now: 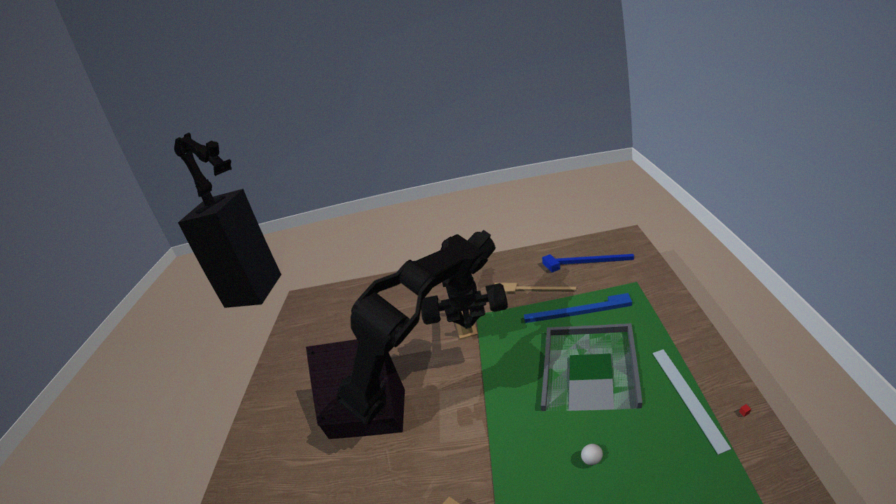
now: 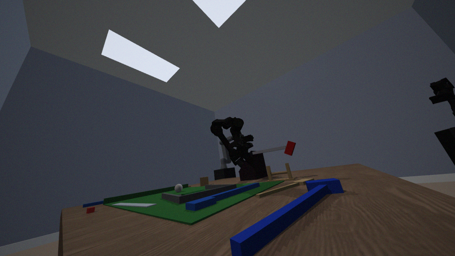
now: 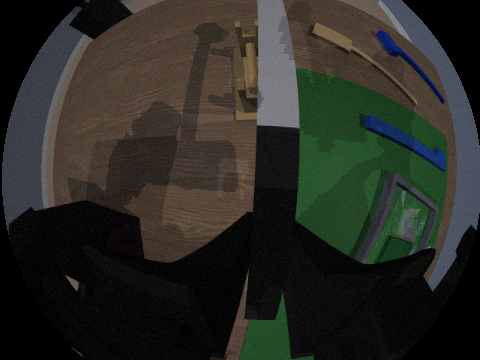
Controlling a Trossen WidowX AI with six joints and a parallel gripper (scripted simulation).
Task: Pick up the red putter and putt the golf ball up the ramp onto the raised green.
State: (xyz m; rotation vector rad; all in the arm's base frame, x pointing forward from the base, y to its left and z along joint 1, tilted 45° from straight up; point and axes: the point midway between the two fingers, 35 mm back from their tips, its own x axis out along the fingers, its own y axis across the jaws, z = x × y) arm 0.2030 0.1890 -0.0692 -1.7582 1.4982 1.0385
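Right now my gripper tip is 110 mm to the right of the red putter, 20 mm below it and 20 mm past it. Also, from my gripper tip: blue putter (360 mm to the left, 340 mm ahead, 110 mm below); wooden rack (140 mm to the left, 90 mm below, 40 mm behind); white golf ball (320 mm to the right, 250 mm ahead, 100 mm below).
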